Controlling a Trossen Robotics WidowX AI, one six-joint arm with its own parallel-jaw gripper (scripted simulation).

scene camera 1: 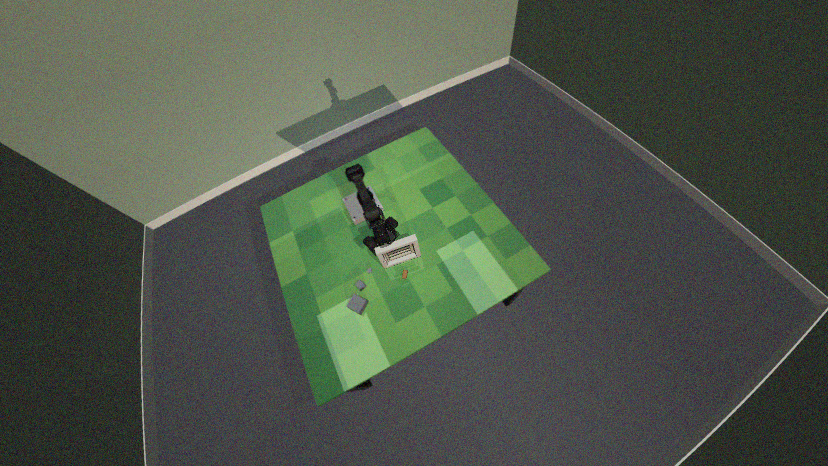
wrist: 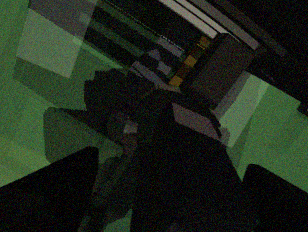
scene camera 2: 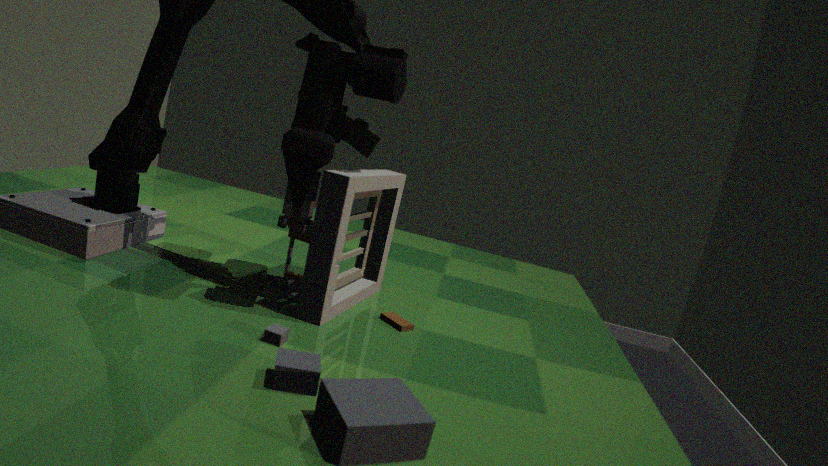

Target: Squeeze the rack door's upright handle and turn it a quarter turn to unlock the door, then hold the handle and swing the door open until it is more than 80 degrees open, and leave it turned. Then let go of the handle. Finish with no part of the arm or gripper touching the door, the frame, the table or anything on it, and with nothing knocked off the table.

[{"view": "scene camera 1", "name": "white rack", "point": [412, 239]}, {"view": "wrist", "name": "my gripper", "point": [173, 166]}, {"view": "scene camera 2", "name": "my gripper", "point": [298, 202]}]
